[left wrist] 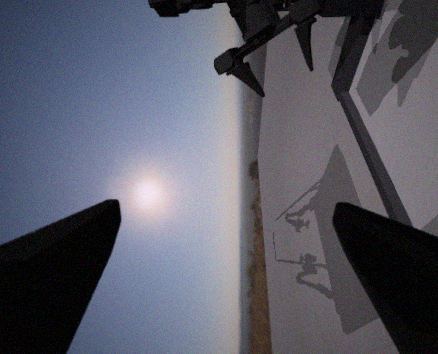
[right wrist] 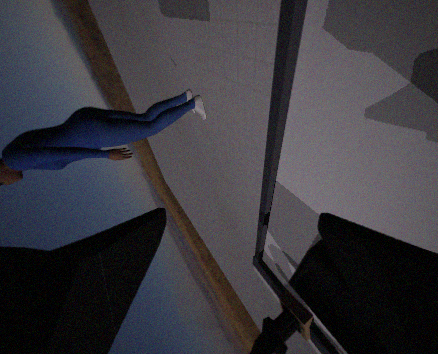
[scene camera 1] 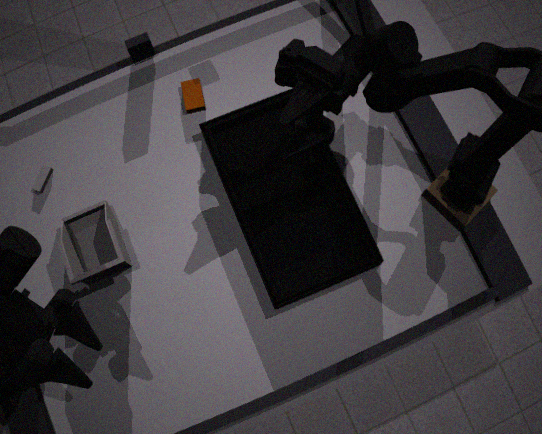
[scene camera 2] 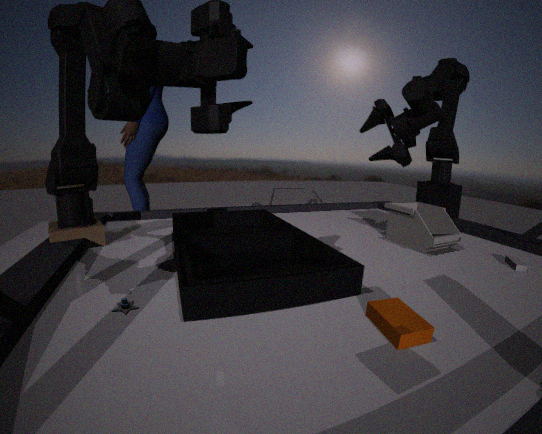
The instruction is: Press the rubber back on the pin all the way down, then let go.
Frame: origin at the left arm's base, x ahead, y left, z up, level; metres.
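Where they show: left gripper, between the fingertips: (left wrist: 229, 211) (scene camera 1: 281, 142) (scene camera 2: 250, 74); right gripper, between the fingertips: (left wrist: 286, 84) (right wrist: 241, 217) (scene camera 1: 96, 366) (scene camera 2: 364, 145); left arm's base, origin of its link: (right wrist: 291, 318) (scene camera 1: 462, 189) (scene camera 2: 74, 223); right arm's base, origin of its link: (scene camera 2: 440, 183).
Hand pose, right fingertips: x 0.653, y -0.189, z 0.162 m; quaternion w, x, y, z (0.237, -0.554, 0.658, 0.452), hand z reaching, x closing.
Things, the pixels of their top centre, and the offset from my right fingertips. "pt": a spot on its surface instead.
- pin, centre of its top: (scene camera 2: 123, 300) dx -0.630, dy -0.115, dz -0.191 m
- large black box, centre of its top: (scene camera 2: 239, 232) (scene camera 1: 287, 189) dx -0.419, dy -0.036, dz -0.162 m
- orange block, centre of its top: (scene camera 2: 399, 314) (scene camera 1: 192, 93) dx -0.428, dy -0.319, dz -0.184 m
- grey bin, a spot on its surface: (scene camera 1: 117, 235) (scene camera 2: 406, 231) pt dx -0.135, dy -0.194, dz -0.172 m
- small light piece, centre of its top: (scene camera 2: 516, 260) (scene camera 1: 41, 178) dx -0.091, dy -0.404, dz -0.190 m
The pin (scene camera 2: 125, 307) is a small dark star shape lying on the pale table top, left of the black box in scene camera 2. Its rubber back (scene camera 2: 124, 301) is a small blue piece on top; how deep it sits is too small to tell. The pin does not show in the other views. My left gripper (scene camera 1: 292, 135) (scene camera 2: 250, 75) (left wrist: 229, 211) is open and empty, high above the table and black box, tips level. My right gripper (scene camera 1: 96, 366) (scene camera 2: 365, 145) (left wrist: 286, 84) (right wrist: 241, 217) is open and empty, raised at the opposite side, far from the pin.
The large black box (scene camera 1: 327, 285) (scene camera 2: 270, 300) lies between the pin and an orange block (scene camera 1: 192, 95) (scene camera 2: 400, 320). A grey bin (scene camera 1: 117, 235) (scene camera 2: 405, 227) and a small light piece (scene camera 1: 44, 181) (scene camera 2: 516, 264) lie farther off. A person in blue (scene camera 2: 147, 145) (right wrist: 100, 130) stands beyond the table.
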